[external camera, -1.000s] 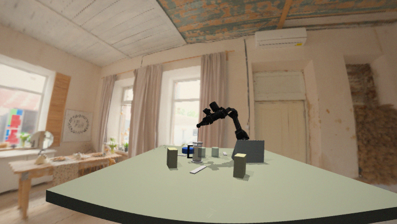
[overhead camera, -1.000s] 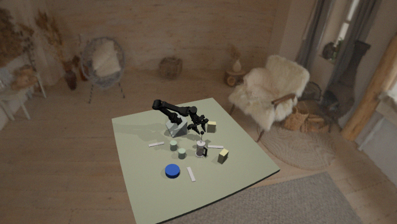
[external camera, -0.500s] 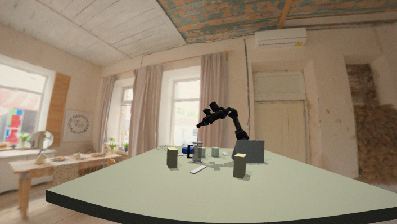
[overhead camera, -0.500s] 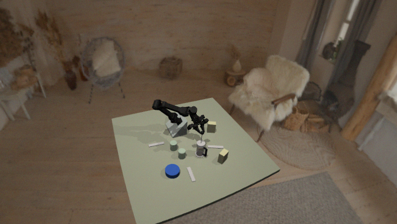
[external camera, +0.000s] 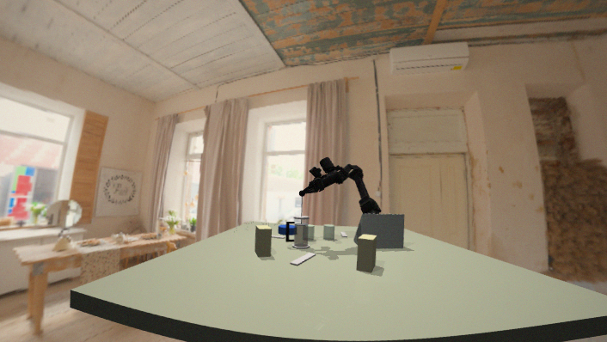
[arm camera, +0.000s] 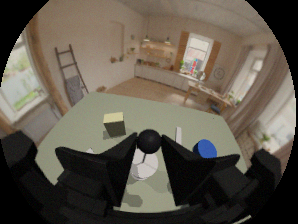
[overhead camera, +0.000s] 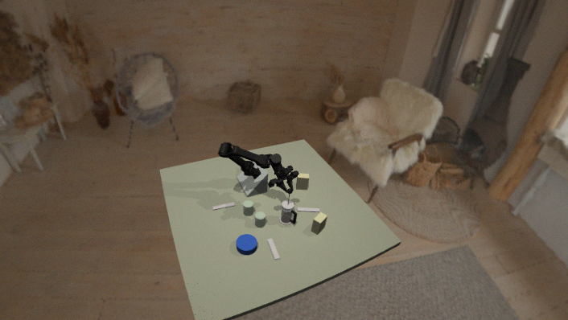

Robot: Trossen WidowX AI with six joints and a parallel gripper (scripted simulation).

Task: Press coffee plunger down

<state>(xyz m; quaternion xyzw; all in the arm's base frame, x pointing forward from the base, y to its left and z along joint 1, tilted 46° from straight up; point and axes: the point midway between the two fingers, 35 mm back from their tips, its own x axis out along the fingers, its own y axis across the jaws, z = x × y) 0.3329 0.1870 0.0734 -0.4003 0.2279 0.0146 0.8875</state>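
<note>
My gripper tip is 10 mm short of the coffee press, 10 mm to the right of it and 130 mm above it. The rest, counted from my gripper tip: blue disc (120 mm ahead, 300 mm to the right, 230 mm below).
</note>
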